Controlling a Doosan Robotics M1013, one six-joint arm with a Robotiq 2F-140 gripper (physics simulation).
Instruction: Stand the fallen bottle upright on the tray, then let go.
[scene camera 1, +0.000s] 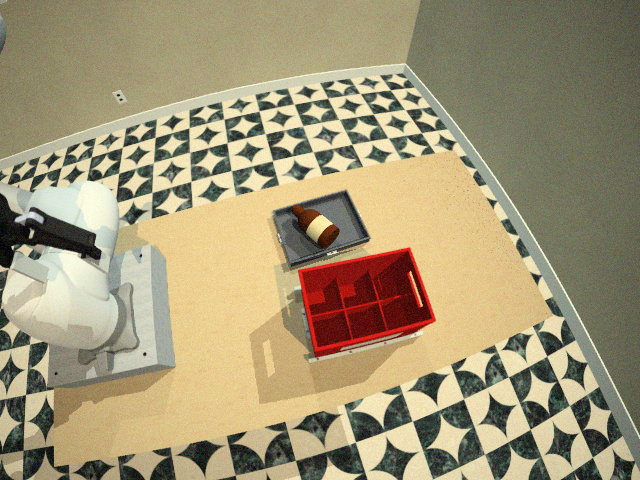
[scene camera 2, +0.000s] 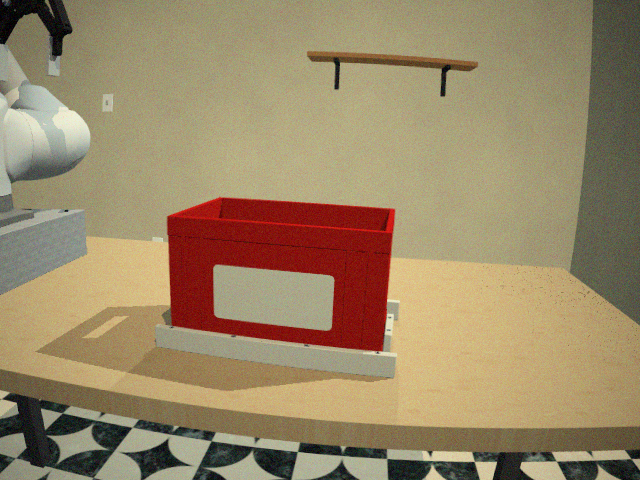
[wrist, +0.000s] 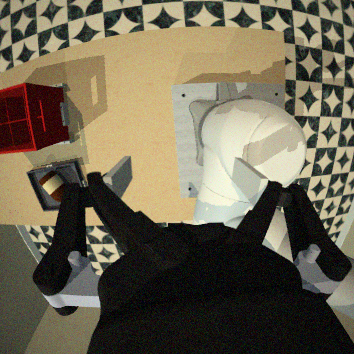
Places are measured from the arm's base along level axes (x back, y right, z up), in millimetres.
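Pixels of known places: gripper, between the fingertips: (scene camera 1: 75, 270) (scene camera 2: 25, 78) (wrist: 182, 167); arm's base, origin of its link: (scene camera 1: 107, 323).
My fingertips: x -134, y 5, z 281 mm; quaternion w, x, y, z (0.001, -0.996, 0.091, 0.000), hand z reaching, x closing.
Note:
Ahead of a thing's pixels: the offset from my fingertips to its top centre.
The brown bottle @(dx -494, dy -127, dz -302 mm) (scene camera 1: 317, 227) (wrist: 51, 185) with a cream label lies on its side in the grey tray (scene camera 1: 349, 219) (wrist: 68, 171). In the scene camera 1 view its neck points to the back left and its base to the front right. The bottle and tray do not show in the scene camera 2 view. My gripper (wrist: 182, 167) is open, with nothing between its fingers. It is high above the table by the robot's base, well to the side of the tray and apart from the bottle. Part of it shows at the left edge of both scene views.
A red crate @(dx -516, dy +165, dz -206 mm) (scene camera 1: 356, 259) (scene camera 2: 279, 248) (wrist: 51, 117) with several compartments stands right in front of the tray, between pale rails @(dx -501, dy +263, dz -351 mm) (scene camera 2: 279, 356). The arm's grey base block (scene camera 1: 152, 310) (wrist: 182, 145) is at the table's left end. A wooden shelf (scene camera 2: 392, 59) hangs on the wall.

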